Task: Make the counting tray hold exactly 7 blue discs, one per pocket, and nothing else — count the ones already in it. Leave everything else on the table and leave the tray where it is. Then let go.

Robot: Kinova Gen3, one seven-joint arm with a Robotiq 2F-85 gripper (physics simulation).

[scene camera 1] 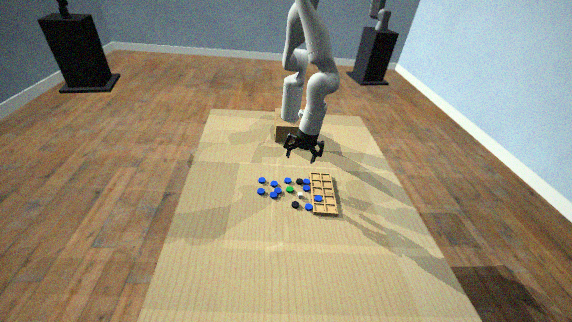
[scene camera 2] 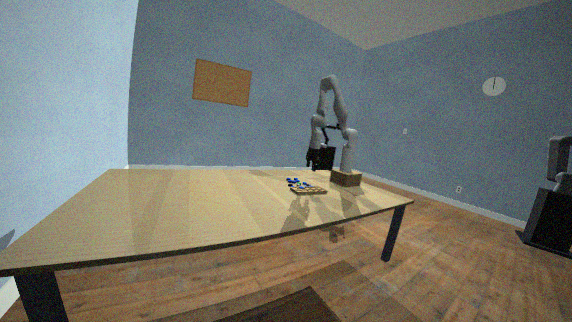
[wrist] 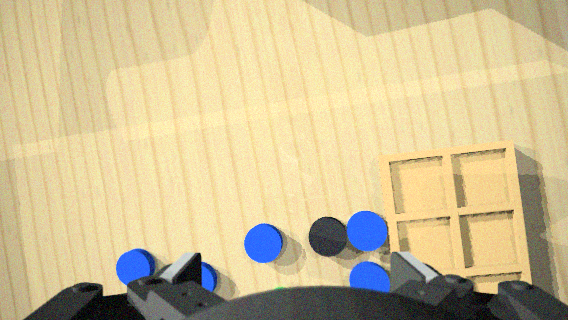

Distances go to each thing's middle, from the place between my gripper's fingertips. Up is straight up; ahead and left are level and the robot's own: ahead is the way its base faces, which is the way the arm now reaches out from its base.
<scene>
Right now the wooden counting tray (scene camera 1: 321, 184) is 9 cm ahead of my hand, 8 cm to the left of it and 11 cm below it.
</scene>
